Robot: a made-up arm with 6 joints. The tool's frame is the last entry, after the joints. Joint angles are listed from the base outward.
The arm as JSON. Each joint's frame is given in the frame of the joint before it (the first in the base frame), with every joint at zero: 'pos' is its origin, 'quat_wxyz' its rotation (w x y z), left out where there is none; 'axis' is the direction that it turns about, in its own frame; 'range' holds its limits. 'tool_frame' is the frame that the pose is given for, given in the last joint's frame.
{
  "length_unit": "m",
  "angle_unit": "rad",
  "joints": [
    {
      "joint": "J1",
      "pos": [
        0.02,
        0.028,
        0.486
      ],
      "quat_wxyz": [
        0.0,
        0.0,
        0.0,
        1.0
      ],
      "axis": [
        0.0,
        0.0,
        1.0
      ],
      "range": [
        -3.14,
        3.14
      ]
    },
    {
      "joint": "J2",
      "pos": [
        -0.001,
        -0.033,
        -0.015
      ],
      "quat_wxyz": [
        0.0,
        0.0,
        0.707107,
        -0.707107
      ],
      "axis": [
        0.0,
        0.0,
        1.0
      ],
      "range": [
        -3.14,
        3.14
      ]
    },
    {
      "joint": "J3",
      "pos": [
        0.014,
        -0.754,
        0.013
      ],
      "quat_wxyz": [
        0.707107,
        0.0,
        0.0,
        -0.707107
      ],
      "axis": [
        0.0,
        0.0,
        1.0
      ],
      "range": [
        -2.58,
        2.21
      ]
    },
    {
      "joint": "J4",
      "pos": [
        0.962,
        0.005,
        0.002
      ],
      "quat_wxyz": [
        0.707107,
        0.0,
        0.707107,
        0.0
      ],
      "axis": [
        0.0,
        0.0,
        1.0
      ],
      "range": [
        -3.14,
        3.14
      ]
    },
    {
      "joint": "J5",
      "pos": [
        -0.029,
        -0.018,
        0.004
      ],
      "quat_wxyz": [
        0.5,
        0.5,
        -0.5,
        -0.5
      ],
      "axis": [
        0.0,
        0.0,
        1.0
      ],
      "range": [
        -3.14,
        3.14
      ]
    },
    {
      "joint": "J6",
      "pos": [
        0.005,
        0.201,
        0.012
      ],
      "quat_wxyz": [
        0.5,
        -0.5,
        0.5,
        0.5
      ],
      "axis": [
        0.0,
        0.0,
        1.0
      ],
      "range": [
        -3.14,
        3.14
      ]
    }
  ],
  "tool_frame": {
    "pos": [
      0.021,
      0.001,
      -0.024
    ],
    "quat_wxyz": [
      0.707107,
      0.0,
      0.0,
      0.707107
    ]
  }
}
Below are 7 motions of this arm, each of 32 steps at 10 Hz.
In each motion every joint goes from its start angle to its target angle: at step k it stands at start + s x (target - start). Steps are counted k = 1, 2, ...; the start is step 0. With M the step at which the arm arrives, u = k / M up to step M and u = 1 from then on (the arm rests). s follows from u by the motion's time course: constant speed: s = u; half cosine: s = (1 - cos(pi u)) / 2; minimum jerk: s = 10 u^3 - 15 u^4 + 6 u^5.
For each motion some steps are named. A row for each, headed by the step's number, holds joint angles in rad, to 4 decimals.
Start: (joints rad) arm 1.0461 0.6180 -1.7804 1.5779 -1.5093 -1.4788
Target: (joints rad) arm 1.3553 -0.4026 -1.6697 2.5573 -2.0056 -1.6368
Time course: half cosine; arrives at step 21
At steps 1, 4, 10, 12, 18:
1: 1.0478 0.6123 -1.7798 1.5834 -1.5121 -1.4797
4: 1.0730 0.5293 -1.7708 1.6630 -1.5524 -1.4925
10: 1.1891 0.1458 -1.7292 2.0310 -1.7389 -1.5519
12: 1.2351 -0.0059 -1.7127 2.1766 -1.8127 -1.5754
18: 1.3400 -0.3521 -1.6752 2.5088 -1.9810 -1.6290

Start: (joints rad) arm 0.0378 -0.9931 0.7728 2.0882 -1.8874 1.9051
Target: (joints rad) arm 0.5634 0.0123 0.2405 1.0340 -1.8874 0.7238
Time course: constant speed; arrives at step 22
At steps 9, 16, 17, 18, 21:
9: 0.2528 -0.5818 0.5550 1.6569 -1.8874 1.4218
16: 0.4201 -0.2619 0.3857 1.3215 -1.8874 1.0460
17: 0.4439 -0.2162 0.3615 1.2736 -1.8874 0.9923
18: 0.4678 -0.1705 0.3373 1.2257 -1.8874 0.9386
21: 0.5395 -0.0334 0.2647 1.0819 -1.8874 0.7775

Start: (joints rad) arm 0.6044 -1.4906 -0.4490 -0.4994 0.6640 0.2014
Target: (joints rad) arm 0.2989 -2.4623 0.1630 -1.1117 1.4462 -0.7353
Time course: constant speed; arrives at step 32
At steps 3, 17, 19, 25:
3: 0.5758 -1.5817 -0.3916 -0.5568 0.7373 0.1136
17: 0.4421 -2.0068 -0.1239 -0.8247 1.0795 -0.2962
19: 0.4230 -2.0675 -0.0856 -0.8630 1.1284 -0.3548
25: 0.3657 -2.2497 0.0291 -0.9778 1.2751 -0.5304

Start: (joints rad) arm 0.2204 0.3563 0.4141 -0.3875 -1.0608 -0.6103
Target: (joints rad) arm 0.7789 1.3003 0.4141 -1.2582 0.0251 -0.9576
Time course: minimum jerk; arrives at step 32
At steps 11, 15, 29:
11: 0.3464 0.5692 0.4141 -0.5839 -0.8159 -0.6886
15: 0.4670 0.7731 0.4141 -0.7720 -0.5813 -0.7637
29: 0.7749 1.2936 0.4141 -1.2520 0.0174 -0.9551

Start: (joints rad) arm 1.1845 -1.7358 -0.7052 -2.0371 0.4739 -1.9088
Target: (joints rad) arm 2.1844 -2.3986 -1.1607 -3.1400 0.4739 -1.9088
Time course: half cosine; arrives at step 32
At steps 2, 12, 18, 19, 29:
2: 1.1941 -1.7422 -0.7096 -2.0477 0.4739 -1.9088
12: 1.4931 -1.9404 -0.8458 -2.3775 0.4739 -1.9088
18: 1.7820 -2.1319 -0.9774 -2.6961 0.4739 -1.9088
19: 1.8296 -2.1634 -0.9991 -2.7486 0.4739 -1.9088
29: 2.1629 -2.3843 -1.1509 -3.1163 0.4739 -1.9088

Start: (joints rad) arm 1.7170 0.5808 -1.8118 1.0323 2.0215 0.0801
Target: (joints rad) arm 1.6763 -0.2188 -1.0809 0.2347 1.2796 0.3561
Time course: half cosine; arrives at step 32
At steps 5, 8, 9, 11, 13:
5: 1.7146 0.5336 -1.7686 0.9852 1.9777 0.0964
8: 1.7110 0.4637 -1.7048 0.9155 1.9129 0.1205
9: 1.7096 0.4346 -1.6782 0.8865 1.8859 0.1306
11: 1.7062 0.3695 -1.6186 0.8215 1.8254 0.1530
13: 1.7026 0.2971 -1.5524 0.7493 1.7582 0.1780

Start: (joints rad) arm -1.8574 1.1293 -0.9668 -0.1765 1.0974 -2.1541
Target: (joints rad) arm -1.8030 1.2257 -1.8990 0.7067 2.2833 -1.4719
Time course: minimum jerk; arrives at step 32
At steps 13, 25, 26, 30, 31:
13: -1.8395 1.1609 -1.2728 0.1135 1.4867 -1.9301
25: -1.8070 1.2186 -1.8306 0.6419 2.1963 -1.5219
26: -1.8057 1.2210 -1.8535 0.6636 2.2255 -1.5052
30: -1.8031 1.2255 -1.8969 0.7047 2.2807 -1.4734
31: -1.8030 1.2257 -1.8987 0.7064 2.2830 -1.4721

